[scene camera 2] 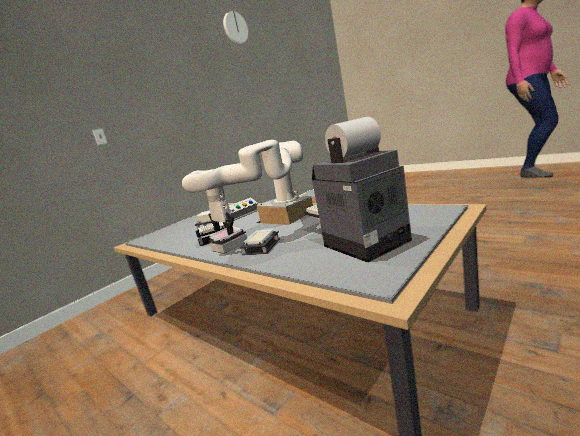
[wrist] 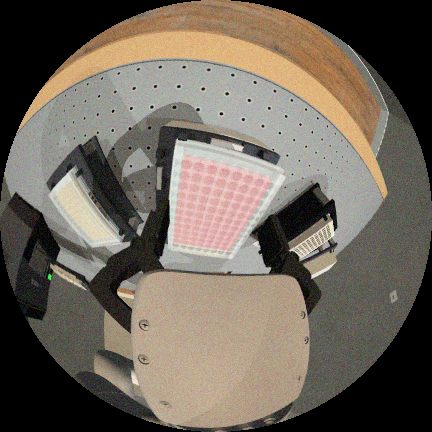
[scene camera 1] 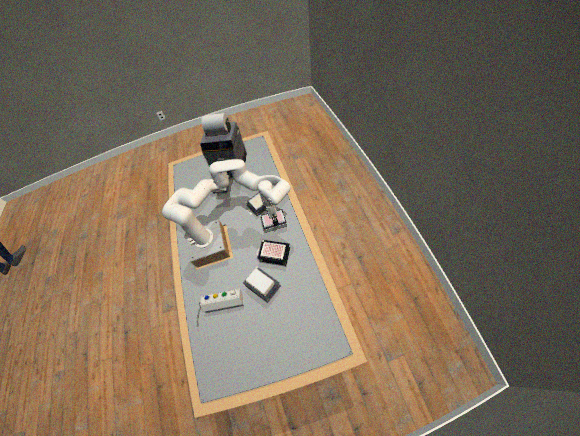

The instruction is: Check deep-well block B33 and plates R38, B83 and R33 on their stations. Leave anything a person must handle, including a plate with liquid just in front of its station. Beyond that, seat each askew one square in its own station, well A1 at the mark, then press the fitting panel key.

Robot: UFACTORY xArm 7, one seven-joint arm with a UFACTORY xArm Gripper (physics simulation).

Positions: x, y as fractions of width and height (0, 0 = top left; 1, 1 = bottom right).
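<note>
Visible here: my gripper (wrist: 0.51, 0.50); also a dark plate with pink wells (wrist: 0.75, 0.53).
</note>
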